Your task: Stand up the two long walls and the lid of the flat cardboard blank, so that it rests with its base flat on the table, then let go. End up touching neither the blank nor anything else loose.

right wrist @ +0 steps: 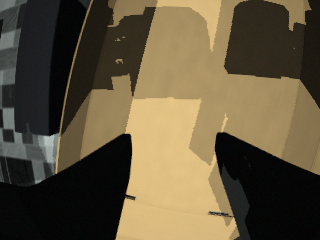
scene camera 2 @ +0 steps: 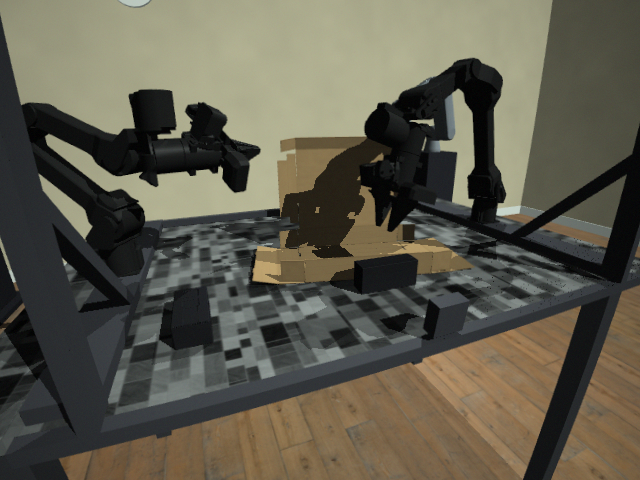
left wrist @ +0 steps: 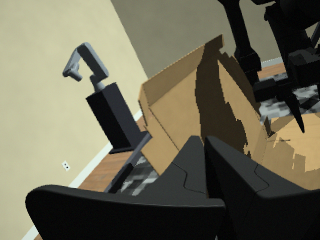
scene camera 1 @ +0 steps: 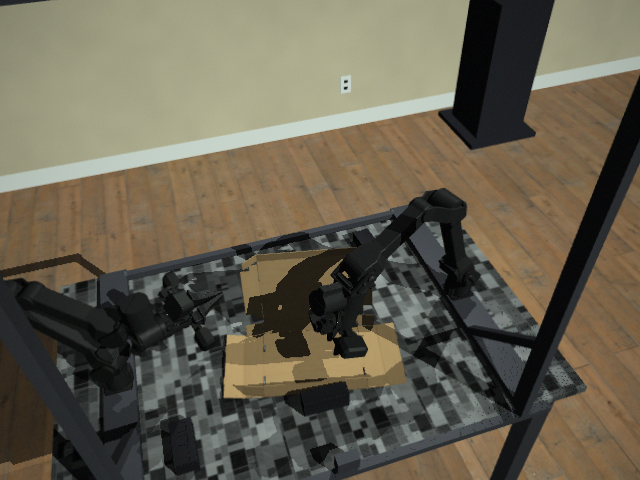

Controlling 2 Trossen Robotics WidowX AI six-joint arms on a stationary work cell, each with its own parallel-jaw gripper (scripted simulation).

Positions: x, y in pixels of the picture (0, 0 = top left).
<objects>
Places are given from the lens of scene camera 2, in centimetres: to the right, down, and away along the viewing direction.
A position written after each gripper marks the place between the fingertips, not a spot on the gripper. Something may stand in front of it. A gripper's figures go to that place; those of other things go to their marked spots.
left gripper (scene camera 2: 259, 149): -12, -18, 63
right gripper (scene camera 2: 383, 228): 13, -2, 66
black block (scene camera 2: 372, 275): 9, 6, 55
</objects>
